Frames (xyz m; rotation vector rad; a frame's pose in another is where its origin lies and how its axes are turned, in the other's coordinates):
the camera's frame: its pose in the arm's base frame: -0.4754 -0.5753 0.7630 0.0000 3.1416 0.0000
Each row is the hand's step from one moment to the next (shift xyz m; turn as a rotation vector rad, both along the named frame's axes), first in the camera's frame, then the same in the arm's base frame.
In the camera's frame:
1: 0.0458 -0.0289 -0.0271 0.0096 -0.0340 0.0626
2: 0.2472 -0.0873 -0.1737 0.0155 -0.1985 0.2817
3: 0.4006 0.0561 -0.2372 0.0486 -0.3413 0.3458
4: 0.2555 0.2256 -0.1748 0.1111 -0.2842 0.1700
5: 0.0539 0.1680 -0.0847 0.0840 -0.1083 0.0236
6: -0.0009 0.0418 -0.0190 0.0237 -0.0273 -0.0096
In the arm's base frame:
1: -0.0458 -0.0289 0.0271 -0.0096 -0.0340 -0.0626
2: -0.2472 -0.0873 0.1737 -0.0155 -0.1985 -0.2817
3: -0.4006 0.0561 0.2372 -0.0486 -0.3413 -0.3458
4: -0.2555 0.2256 0.1748 -0.1111 -0.2842 -0.1700
5: -0.0539 0.1680 0.0847 -0.0840 -0.1083 -0.0236
6: 0.0009 0.0418 0.0190 -0.0237 -0.0273 0.0096

